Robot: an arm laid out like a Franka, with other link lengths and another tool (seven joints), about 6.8 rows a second.
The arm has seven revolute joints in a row. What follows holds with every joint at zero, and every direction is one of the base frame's.
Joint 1 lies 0.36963 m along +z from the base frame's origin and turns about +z.
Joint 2 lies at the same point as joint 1 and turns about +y.
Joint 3 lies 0.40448 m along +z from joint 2 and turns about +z.
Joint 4 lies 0.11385 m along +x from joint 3 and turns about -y.
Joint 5 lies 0.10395 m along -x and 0.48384 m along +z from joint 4 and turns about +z.
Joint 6 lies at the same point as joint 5 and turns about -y.
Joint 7 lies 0.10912 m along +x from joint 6 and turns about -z.
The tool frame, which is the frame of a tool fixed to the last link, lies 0.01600 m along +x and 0.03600 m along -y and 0.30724 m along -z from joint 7; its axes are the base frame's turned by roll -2.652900, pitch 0.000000 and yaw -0.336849 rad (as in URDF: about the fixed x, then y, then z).
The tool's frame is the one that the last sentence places.
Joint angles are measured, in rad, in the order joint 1, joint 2, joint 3, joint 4, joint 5, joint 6, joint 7. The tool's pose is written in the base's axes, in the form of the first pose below.
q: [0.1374 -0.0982 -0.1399 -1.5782 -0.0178 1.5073 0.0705]
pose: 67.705 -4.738 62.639 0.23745 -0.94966 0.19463 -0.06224
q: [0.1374 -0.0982 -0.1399 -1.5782 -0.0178 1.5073 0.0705]
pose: 67.705 -4.738 62.639 0.23745 -0.94966 0.19463 -0.06224
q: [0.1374 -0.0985 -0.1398 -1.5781 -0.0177 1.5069 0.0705]
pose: 67.687 -4.729 62.659 0.23752 -0.94966 0.19458 -0.06222
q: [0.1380 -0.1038 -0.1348 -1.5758 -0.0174 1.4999 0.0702]
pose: 67.399 -4.351 63.064 0.23801 -0.95014 0.19175 -0.06176
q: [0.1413 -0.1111 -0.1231 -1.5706 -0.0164 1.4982 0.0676]
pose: 67.295 -3.308 63.851 0.23993 -0.95135 0.18212 -0.06477
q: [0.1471 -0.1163 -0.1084 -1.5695 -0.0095 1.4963 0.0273]
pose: 67.301 -1.633 64.237 0.24426 -0.95583 0.15242 -0.05910
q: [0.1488 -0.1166 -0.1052 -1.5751 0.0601 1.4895 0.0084]
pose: 67.004 0.936 63.665 0.27624 -0.94974 0.14073 -0.04326
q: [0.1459 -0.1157 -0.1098 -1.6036 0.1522 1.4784 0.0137]
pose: 66.120 3.356 61.766 0.31557 -0.93689 0.14969 -0.01595
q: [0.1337 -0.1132 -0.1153 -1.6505 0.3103 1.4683 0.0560]
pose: 64.791 7.159 59.373 0.38065 -0.90600 0.18372 0.02273
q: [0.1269 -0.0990 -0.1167 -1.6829 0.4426 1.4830 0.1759]
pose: 64.472 10.553 57.819 0.42695 -0.86714 0.25224 0.04636
